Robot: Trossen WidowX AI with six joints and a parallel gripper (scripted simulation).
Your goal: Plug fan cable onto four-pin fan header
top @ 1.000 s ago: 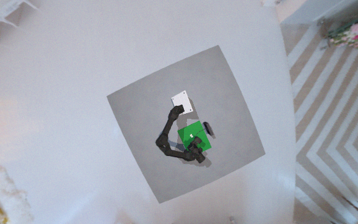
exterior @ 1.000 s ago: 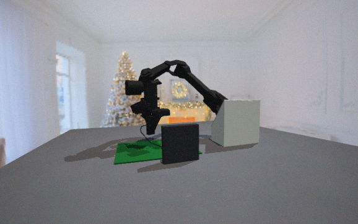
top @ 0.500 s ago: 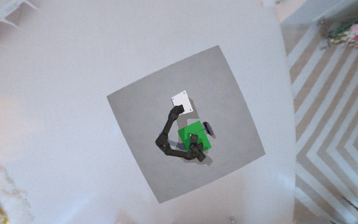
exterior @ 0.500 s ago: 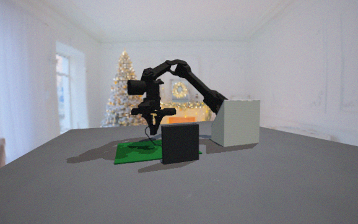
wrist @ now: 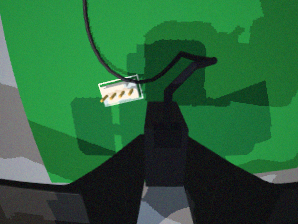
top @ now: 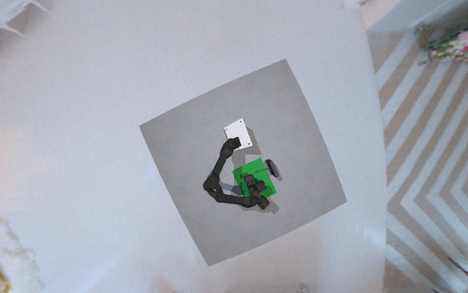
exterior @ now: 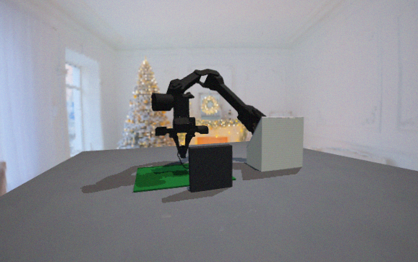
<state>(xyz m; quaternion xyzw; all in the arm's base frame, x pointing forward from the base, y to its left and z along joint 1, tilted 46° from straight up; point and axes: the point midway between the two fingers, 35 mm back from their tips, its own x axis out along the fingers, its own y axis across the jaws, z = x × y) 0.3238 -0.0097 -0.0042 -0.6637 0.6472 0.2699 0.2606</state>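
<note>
My gripper tip is now 60 mm above the white four-pin fan header, 40 mm past it and 20 mm to the right of it. The rest, counted from my gripper tip: black fan plug (10 mm to the left, 10 mm above); then black fan (180 mm to the left, 60 mm behind, 10 mm below); then board (80 mm below, 30 mm to the left, 10 mm ahead).
</note>
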